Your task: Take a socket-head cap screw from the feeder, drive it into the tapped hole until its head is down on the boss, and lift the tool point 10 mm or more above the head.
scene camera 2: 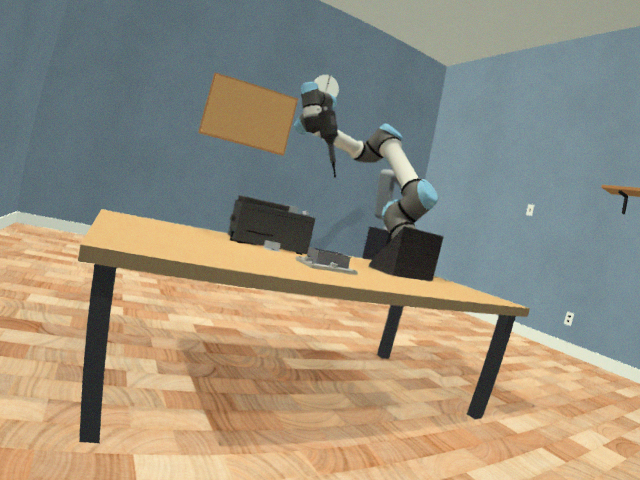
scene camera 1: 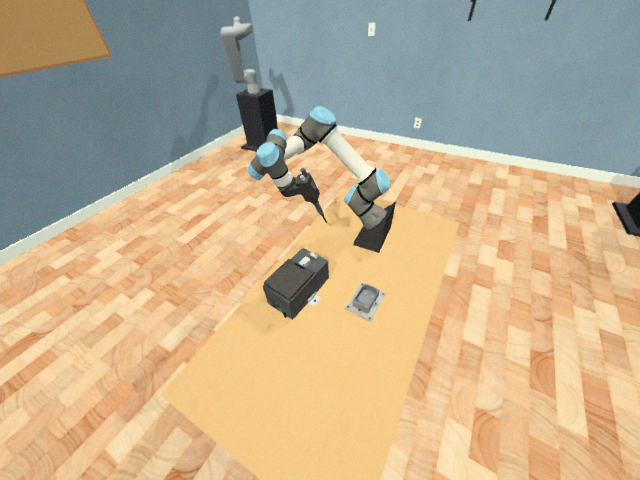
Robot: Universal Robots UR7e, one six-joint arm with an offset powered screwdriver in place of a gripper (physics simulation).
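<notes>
My screwdriver [scene camera 1: 325, 222] [scene camera 2: 334, 176] hangs high above the table, its bit pointing down. In scene camera 2 its tip is above and a little right of the feeder. Whether a screw is on the tip is too small to tell. The feeder [scene camera 1: 296, 283] [scene camera 2: 271, 226] is a black box with a light pick-up part on its top. The grey boss part [scene camera 1: 366, 297] [scene camera 2: 328, 257] sits on a light plate [scene camera 1: 354, 311] [scene camera 2: 305, 261] beside the feeder. The tapped hole and any screw are too small to make out.
The tan table top [scene camera 1: 310, 392] [scene camera 2: 170, 248] bears the feeder, the plate and the arm's black wedge base [scene camera 1: 379, 232] [scene camera 2: 410, 254]. A small light tab [scene camera 1: 313, 299] [scene camera 2: 272, 245] lies at the feeder's side. A second grey arm on a black pedestal [scene camera 1: 258, 118] stands in the background.
</notes>
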